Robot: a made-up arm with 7 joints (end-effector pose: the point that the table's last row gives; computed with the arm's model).
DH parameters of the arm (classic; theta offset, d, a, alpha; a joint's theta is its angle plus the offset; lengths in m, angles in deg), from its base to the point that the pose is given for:
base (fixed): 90 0.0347 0 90
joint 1: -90 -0.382 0.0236 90
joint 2: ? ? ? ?
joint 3: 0 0.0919 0.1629 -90
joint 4: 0 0.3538 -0.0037 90
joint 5: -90 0.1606 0.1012 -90
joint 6: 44.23 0 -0.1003 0
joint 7: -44.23 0.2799 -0.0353 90
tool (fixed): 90 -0.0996 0 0
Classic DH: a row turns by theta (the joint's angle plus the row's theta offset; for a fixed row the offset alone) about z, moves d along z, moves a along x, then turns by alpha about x.
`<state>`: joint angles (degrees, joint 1 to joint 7).
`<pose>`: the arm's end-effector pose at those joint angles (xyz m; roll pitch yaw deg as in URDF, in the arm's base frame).
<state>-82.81 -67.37 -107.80 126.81 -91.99 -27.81 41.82</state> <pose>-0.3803 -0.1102 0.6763 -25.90 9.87 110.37</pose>
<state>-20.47 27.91 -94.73 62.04 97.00 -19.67 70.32</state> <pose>0.0181 -0.4972 0.7616 88.91 -32.25 11.78</pose>
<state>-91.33 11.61 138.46 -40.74 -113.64 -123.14 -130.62</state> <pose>-0.4606 0.0865 0.5258 44.38 28.82 -6.52</pose>
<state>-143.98 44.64 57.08 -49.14 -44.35 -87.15 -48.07</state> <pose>-0.5573 0.3234 0.0511 157.20 52.82 68.81</pose>
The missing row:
joint 2: 90 0.4191 0.0041 -90
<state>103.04 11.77 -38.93 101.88 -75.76 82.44 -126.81</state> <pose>-0.1445 -0.0814 -0.6033 94.28 38.36 138.33</pose>
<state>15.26 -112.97 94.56 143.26 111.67 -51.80 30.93</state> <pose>-0.0252 -0.3258 0.4749 -50.12 -54.96 0.58</pose>
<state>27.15 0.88 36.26 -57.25 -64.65 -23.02 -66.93</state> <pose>-0.3832 -0.3922 0.0267 -14.16 -3.45 -44.20</pose>
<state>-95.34 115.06 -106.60 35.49 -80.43 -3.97 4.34</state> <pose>-0.5300 -0.0258 0.7504 53.39 4.14 -59.64</pose>
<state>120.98 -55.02 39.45 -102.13 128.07 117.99 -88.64</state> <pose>-0.6009 -0.2855 0.0022 -159.88 -36.93 -154.82</pose>
